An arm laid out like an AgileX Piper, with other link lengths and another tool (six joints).
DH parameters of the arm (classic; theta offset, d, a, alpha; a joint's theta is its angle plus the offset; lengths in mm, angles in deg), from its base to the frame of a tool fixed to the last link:
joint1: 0 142.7 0 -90
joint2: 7.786 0 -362 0
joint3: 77.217 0 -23.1 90
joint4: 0 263.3 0 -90
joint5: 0 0 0 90
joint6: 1.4 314.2 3.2 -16
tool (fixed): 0 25.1 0 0
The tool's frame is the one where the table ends.
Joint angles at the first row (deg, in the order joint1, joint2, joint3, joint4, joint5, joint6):
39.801 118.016 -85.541 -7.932 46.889 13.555
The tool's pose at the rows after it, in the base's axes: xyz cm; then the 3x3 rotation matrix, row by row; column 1 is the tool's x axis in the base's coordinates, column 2 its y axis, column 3 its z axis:
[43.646 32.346 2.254], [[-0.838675 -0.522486 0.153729], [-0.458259 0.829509 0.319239], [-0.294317 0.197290 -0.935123]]
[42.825 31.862 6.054], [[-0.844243 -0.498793 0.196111], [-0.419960 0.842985 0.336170], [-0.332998 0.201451 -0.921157]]
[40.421 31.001 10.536], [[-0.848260 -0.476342 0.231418], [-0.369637 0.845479 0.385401], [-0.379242 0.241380 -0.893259]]
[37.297 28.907 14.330], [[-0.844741 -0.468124 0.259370], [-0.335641 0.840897 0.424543], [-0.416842 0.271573 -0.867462]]
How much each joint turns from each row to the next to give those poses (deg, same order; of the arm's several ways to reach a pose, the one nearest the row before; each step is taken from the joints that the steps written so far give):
0.590 -1.411 0.001 -2.042 1.500 3.014
0.780 -5.061 1.150 -0.970 2.004 3.078
0.528 -8.106 4.185 1.133 0.762 2.052
0.140 -9.192 5.734 0.955 0.671 0.807

